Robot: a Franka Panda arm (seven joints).
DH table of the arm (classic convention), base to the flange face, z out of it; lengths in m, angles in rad. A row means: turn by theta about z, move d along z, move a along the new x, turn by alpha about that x. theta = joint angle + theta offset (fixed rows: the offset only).
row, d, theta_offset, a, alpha
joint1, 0.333, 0, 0, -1.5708
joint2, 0, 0, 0, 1.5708
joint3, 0.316, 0, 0.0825, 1.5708
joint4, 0, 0, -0.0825, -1.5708
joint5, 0.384, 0, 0, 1.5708
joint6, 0, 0, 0.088, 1.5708
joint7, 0.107, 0, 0, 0
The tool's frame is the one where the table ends.
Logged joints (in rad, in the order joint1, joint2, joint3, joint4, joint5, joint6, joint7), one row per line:
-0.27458 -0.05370 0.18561 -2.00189 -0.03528 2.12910 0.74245
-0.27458 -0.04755 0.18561 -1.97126 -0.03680 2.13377 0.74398
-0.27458 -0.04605 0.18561 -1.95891 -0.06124 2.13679 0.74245
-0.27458 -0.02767 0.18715 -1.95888 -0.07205 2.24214 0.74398
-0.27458 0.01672 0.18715 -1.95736 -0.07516 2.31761 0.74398
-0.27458 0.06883 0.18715 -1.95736 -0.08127 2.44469 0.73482
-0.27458 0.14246 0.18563 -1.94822 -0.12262 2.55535 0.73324
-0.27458 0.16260 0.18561 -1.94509 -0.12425 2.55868 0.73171
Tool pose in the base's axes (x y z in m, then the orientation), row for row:
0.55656 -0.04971 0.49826 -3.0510 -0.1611 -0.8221
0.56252 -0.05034 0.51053 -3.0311 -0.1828 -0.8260
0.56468 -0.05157 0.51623 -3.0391 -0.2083 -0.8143
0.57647 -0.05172 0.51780 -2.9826 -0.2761 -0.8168
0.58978 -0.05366 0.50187 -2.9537 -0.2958 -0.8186
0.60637 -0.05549 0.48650 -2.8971 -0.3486 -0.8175
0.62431 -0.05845 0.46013 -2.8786 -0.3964 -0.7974
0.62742 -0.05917 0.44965 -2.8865 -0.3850 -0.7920
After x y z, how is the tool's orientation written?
As angles about the fixed x, y, z axes (roll, pitch, yaw), in radians.
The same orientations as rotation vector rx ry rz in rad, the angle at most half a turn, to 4 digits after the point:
-2.8554 1.2322 -0.2865
-2.8425 1.2285 -0.3287
-2.8617 1.2159 -0.3616
-2.8286 1.1870 -0.4882
-2.8077 1.1714 -0.5299
-2.7711 1.1297 -0.6295
-2.7707 1.0815 -0.7030
-2.7775 1.0805 -0.6832

